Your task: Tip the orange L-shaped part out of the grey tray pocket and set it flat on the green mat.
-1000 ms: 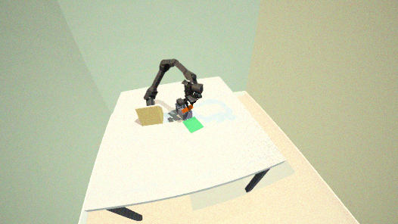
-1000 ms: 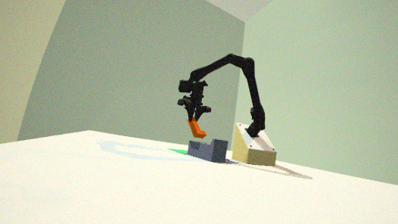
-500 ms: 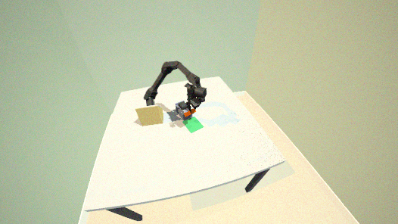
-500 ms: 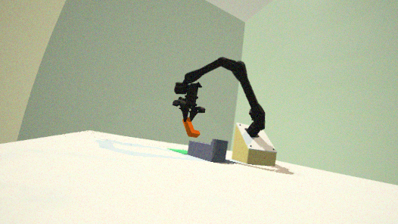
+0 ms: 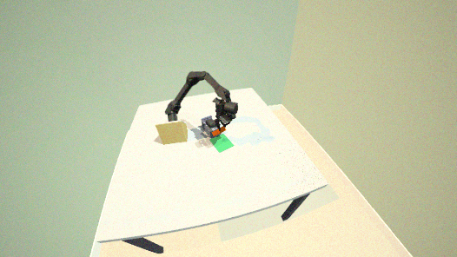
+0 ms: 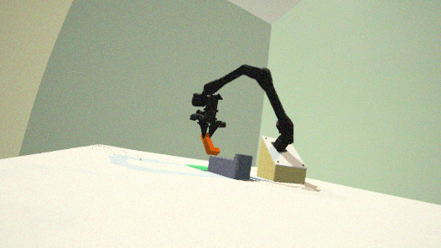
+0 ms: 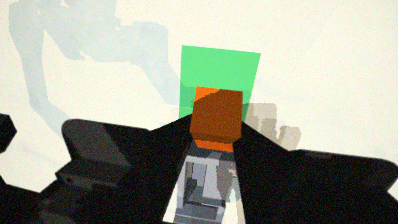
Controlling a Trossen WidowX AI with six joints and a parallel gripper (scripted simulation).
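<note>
My gripper tip is 20 mm to the right of the green mat and 150 mm above it. From my gripper tip the other things lie so: orange L-shaped part 20 mm behind, 20 mm to the left, 30 mm below.
</note>
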